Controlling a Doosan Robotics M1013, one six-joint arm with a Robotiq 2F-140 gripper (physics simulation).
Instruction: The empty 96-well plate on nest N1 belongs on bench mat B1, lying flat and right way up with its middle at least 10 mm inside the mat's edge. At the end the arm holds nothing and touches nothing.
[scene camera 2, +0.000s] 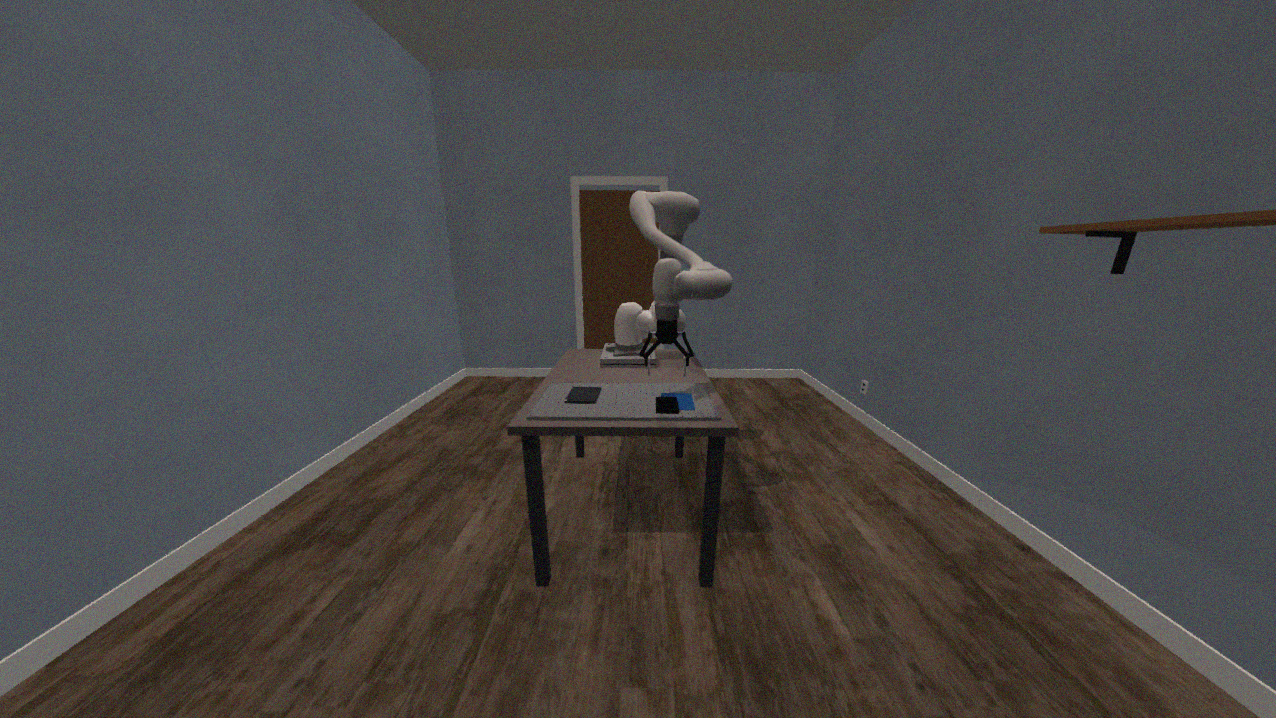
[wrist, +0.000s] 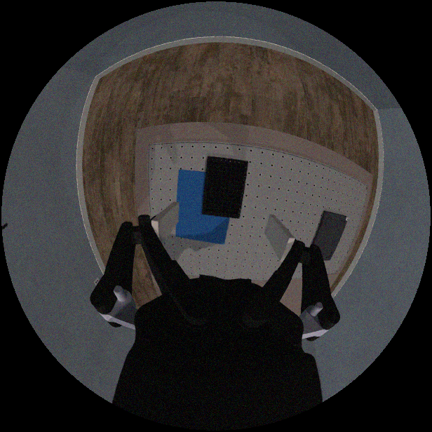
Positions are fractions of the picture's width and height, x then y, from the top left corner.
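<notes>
A 96-well plate (wrist: 0.52, 0.43) is in the scene, along with a blue bench mat B1 (wrist: 0.45, 0.52) and a nest N1 (wrist: 0.76, 0.55). The gripper (scene camera 2: 0.52, 0.52) can be seen too, and it also appears in the wrist view (wrist: 0.52, 0.50).
</notes>
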